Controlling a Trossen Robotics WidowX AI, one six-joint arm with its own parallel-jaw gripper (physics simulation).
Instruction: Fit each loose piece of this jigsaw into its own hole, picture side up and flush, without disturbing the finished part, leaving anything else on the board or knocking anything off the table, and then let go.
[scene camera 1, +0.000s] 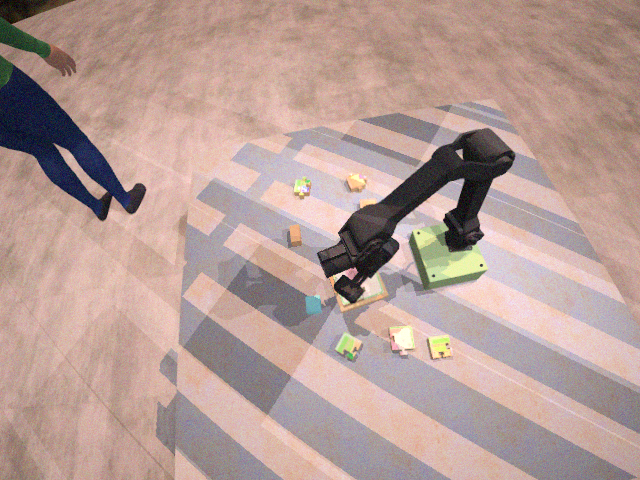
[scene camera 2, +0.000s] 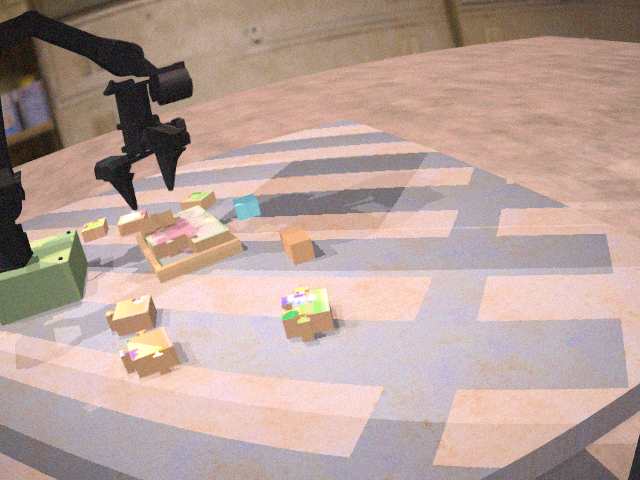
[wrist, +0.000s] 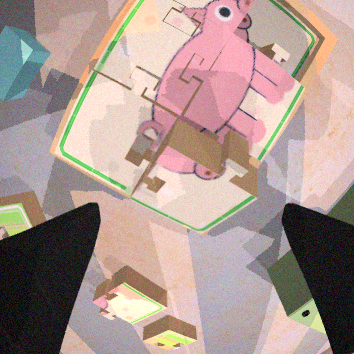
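Observation:
The jigsaw board (scene camera 1: 367, 302) (scene camera 2: 201, 263) (wrist: 326, 47) shows a pink pig picture inside a wooden rim. In the wrist view its upper right corner is a grey recess. A piece with the pig's hind foot (scene camera 2: 157, 220) (wrist: 220, 210) sits tilted at a corner of the board, its brown sides raised above its neighbours. A cream and pink piece with a green border line (scene camera 1: 402, 338) (scene camera 2: 133, 222) (wrist: 137, 302) lies on the table outside the board. My gripper (scene camera 1: 366, 276) (scene camera 2: 153, 198) (wrist: 194, 214) is open and empty, above the board's edge near the tilted piece.
Green and yellow pieces (scene camera 1: 348, 345) (scene camera 1: 439, 346) lie nearby. Other pieces (scene camera 2: 307, 312) (scene camera 2: 149, 351) (scene camera 2: 133, 313) lie across the board. A teal block (scene camera 1: 313, 304) (wrist: 17, 62) and an orange block (scene camera 1: 295, 235) (scene camera 2: 297, 244) stand beside it. The green base (scene camera 1: 449, 263) carries the arm.

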